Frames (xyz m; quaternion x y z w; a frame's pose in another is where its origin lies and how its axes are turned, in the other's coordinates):
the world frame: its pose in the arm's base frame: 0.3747 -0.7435 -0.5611 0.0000 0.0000 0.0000 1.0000
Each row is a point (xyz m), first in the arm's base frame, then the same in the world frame.
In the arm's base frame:
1: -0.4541 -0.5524 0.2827
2: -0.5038 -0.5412 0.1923
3: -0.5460 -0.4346 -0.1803
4: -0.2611 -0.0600 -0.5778
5: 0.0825 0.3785 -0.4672
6: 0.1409 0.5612 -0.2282
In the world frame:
1: -0.8288 0.1911 0.8438
2: -0.8785 0.2023 0.7534
3: -0.9207 0.3089 0.3808
4: -0.6358 0.6835 -0.0167
5: -0.2922 1.1220 0.0939
6: -0.2338 1.3047 0.3329

